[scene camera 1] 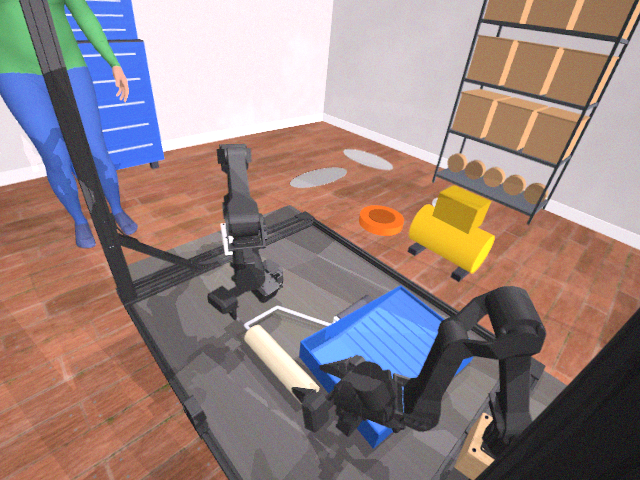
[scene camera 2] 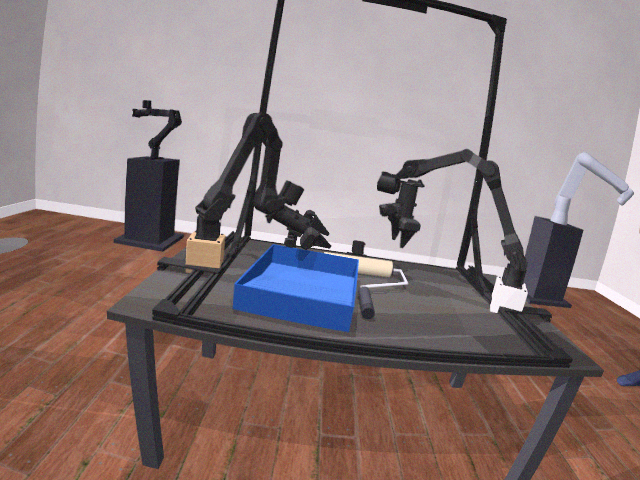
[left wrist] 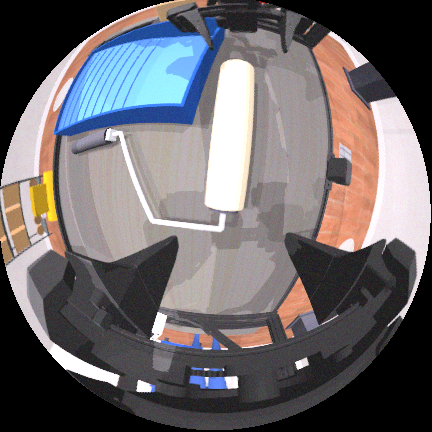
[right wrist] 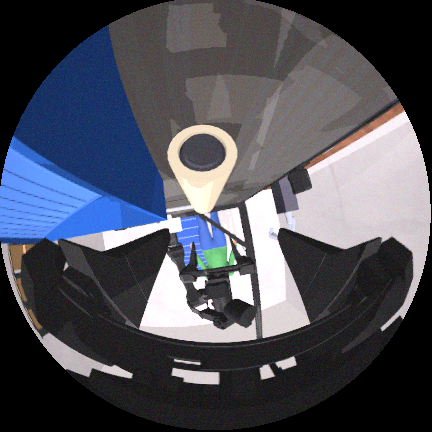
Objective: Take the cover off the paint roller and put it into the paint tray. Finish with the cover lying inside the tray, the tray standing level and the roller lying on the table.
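Frame: origin at the left arm's base, x left, y back, z up, level; metres.
Where they show: left gripper, between the fingertips: (scene camera 1: 249, 309) (scene camera 2: 397, 243) (left wrist: 233, 240) (right wrist: 210, 238); right gripper, between the fingertips: (scene camera 1: 306, 377) (scene camera 2: 329, 240) (left wrist: 248, 46) (right wrist: 225, 234); left arm's base, origin of its link: (scene camera 2: 512, 284) (right wrist: 170, 232); right arm's base, origin of its link: (scene camera 1: 500, 446) (scene camera 2: 206, 237).
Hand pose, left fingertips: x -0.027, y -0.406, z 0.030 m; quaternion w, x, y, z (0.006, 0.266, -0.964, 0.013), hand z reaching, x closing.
Note:
Each offset is from my left fingertips to the top centre of the thing. "spot": to the spot under its first point.
The cream cover {dz -0.063, dx +0.051, dy -0.110 m} (scene camera 1: 281, 359) (scene camera 2: 376, 266) (left wrist: 231, 135) (right wrist: 202, 185) is on the roller, lying beside the tray. Its open end, with a dark core inside, faces the right wrist camera. The roller's white wire {spot: dz -0.091, dx +0.152, dy +0.021 m} (scene camera 1: 302, 314) (scene camera 2: 383, 285) (left wrist: 136, 175) bends to a dark handle {spot: dz -0.083, dx +0.296, dy +0.001 m} (scene camera 1: 351, 308) (scene camera 2: 366, 302) (left wrist: 91, 141). The blue tray {dz -0.052, dx +0.331, dy -0.166 m} (scene camera 1: 310, 359) (scene camera 2: 294, 311) (left wrist: 150, 118) (right wrist: 90, 100) stands level. My right gripper (scene camera 1: 309, 378) (scene camera 2: 327, 239) (left wrist: 248, 46) is open and empty, near the cover's open end. My left gripper (scene camera 1: 250, 304) (scene camera 2: 399, 239) (left wrist: 233, 240) (right wrist: 210, 238) is open and empty above the wire end.
The handle lies close to the tray's side. The right forearm reaches over the tray in scene camera 1. Black frame rails (scene camera 1: 361, 258) (scene camera 2: 310, 338) edge the table, and upright posts (scene camera 2: 492, 98) rise at its far side. A small dark block {spot: dz -0.080, dx -0.142, dy -0.174 m} (scene camera 2: 358, 246) (left wrist: 340, 170) stands at the table's edge.

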